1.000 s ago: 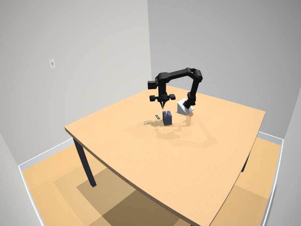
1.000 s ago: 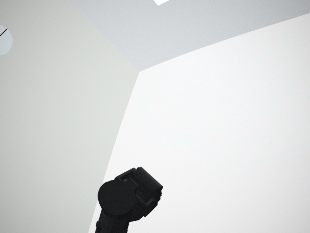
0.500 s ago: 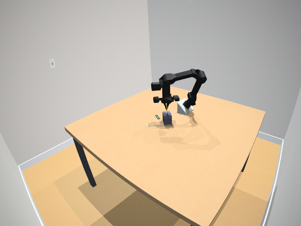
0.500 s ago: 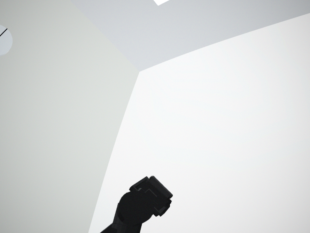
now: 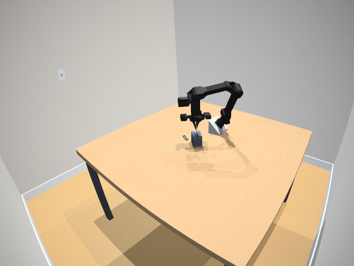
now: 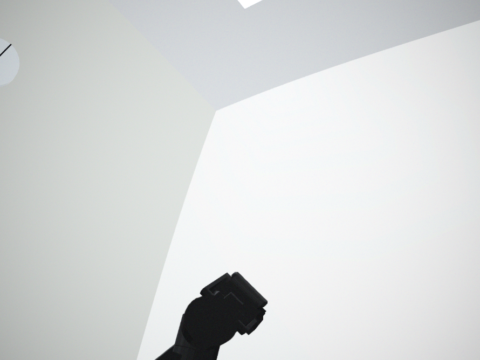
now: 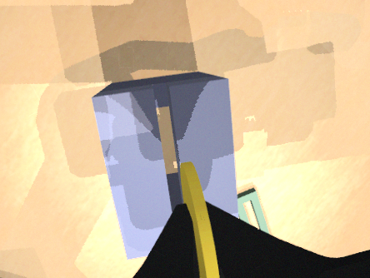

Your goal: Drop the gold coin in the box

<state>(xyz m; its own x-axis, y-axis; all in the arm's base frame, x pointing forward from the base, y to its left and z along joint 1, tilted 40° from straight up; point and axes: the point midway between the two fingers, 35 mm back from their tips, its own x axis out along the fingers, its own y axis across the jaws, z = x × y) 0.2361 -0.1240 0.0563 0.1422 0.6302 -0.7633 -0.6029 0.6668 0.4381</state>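
Right now my gripper tip is 1 cm below the gold coin.
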